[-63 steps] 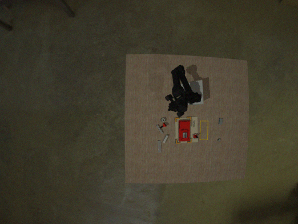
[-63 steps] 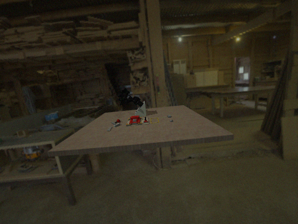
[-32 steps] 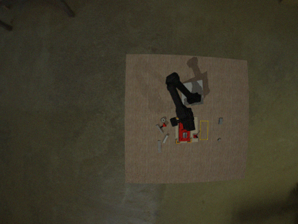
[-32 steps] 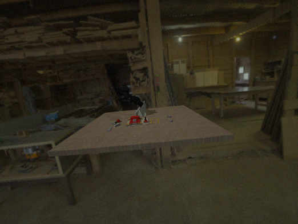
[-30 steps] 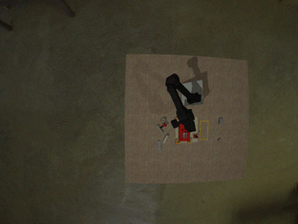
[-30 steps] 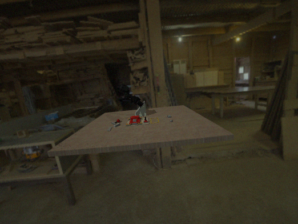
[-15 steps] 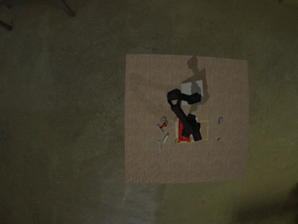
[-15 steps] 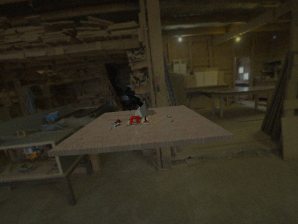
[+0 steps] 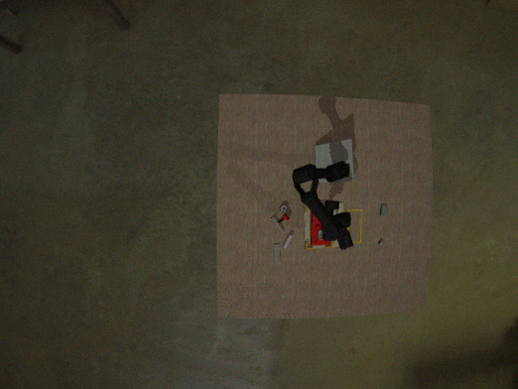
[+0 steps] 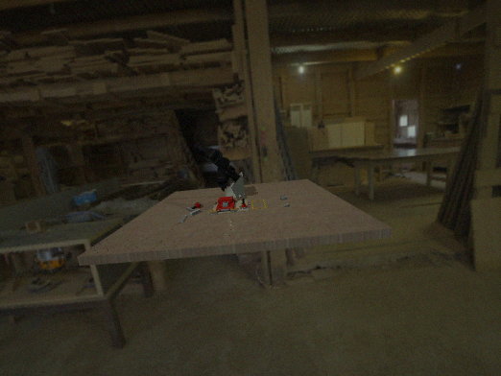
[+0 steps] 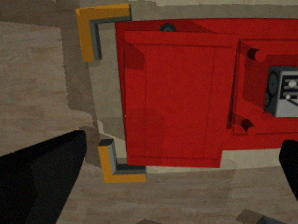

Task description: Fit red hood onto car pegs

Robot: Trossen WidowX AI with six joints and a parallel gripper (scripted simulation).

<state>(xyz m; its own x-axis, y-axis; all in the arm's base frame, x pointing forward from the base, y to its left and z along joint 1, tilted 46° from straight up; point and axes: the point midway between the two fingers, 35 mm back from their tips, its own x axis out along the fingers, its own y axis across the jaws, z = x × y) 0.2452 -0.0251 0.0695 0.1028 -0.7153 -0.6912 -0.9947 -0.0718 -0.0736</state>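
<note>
Now: gripper tip 6 cm above the red hood.
</note>
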